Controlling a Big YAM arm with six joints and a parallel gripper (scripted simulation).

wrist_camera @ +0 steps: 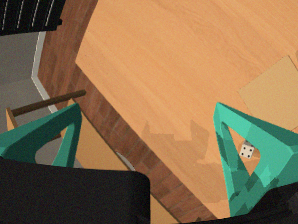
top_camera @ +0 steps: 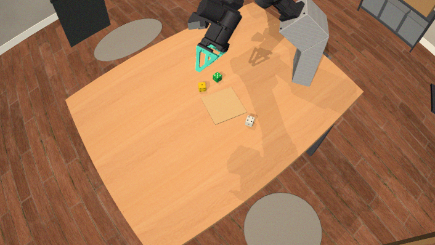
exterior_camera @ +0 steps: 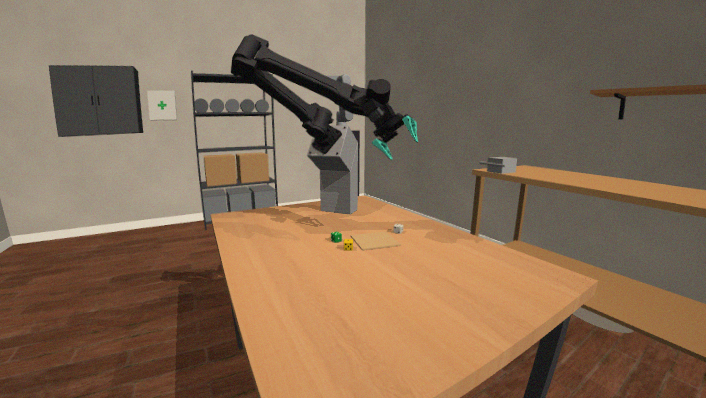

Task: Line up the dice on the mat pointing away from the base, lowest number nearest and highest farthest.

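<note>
My gripper is now 320 mm above the yellow die, 140 mm past it and 100 mm to the left of it. From my hand the other things lie so: green die (320 mm below, 220 mm behind, 70 mm to the right); tan mat (330 mm below, 110 mm behind, 20 mm to the left); white die (320 mm below, 150 mm to the left, 90 mm behind).
</note>
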